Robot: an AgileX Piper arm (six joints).
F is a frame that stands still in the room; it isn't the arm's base.
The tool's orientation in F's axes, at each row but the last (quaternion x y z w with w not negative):
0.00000, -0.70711, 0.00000, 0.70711
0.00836, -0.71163, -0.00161, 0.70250
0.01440, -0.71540, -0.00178, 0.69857
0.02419, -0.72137, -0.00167, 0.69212
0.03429, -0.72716, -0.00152, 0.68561
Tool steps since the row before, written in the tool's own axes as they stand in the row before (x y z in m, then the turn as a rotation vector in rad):
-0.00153, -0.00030, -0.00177, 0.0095, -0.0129, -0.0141
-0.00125, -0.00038, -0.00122, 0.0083, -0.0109, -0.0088
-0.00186, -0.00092, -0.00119, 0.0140, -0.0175, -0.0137
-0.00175, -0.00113, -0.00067, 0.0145, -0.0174, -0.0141
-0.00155, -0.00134, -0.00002, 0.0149, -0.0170, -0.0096
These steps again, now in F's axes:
0.00177, -0.00030, -0.00153, 0.0141, -0.0129, 0.0095
0.00124, -0.00035, -0.00124, 0.0088, -0.0109, 0.0083
0.00125, -0.00086, -0.00185, 0.0137, -0.0176, 0.0139
0.00078, -0.00104, -0.00176, 0.0141, -0.0175, 0.0144
0.00017, -0.00126, -0.00161, 0.0095, -0.0173, 0.0146

